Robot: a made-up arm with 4 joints.
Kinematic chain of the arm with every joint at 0, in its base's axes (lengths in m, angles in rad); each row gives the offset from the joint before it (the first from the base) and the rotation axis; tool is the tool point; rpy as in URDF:
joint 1: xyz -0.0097 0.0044 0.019 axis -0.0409 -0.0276 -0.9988
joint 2: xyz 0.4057 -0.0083 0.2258 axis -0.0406 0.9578 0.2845
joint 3: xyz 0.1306 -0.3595 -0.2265 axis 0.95 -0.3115 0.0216
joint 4: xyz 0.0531 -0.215 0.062 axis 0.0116 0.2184 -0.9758
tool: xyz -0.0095 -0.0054 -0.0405 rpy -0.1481 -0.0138 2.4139
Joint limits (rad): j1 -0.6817..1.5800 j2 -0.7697..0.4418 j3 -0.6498..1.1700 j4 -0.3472..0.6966
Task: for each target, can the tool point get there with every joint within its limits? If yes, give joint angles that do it. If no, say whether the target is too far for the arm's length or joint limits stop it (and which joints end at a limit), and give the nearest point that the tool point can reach.
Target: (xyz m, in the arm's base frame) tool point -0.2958 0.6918 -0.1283
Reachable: no: joint limits stop it (at a limit: joint 1, joint 2, joint 3, joint 4) | nearest point -0.4949 -0.4938 -0.1571 | short by 1.203 m
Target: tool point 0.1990 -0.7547 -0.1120
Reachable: yes | joints 0.5856 0.0411 0.9912 0.5552
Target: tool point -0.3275 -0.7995 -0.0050
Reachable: yes | joints 1.2569 -0.3558 0.9124 -0.0701
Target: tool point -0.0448 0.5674 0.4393
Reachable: no: joint limits stop it (at a limit: joint 1, joint 2, joint 3, joint 4) | nearest point 0.7372 -0.1191 0.2192 | short by 1.064 m
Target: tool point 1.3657 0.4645 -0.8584
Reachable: no: too far | nearest point 0.8098 0.0293 -0.1455 | short by 1.003 m
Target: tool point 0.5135 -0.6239 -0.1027
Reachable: yes | joints 0.1790 -0.1161 0.9879 0.2535
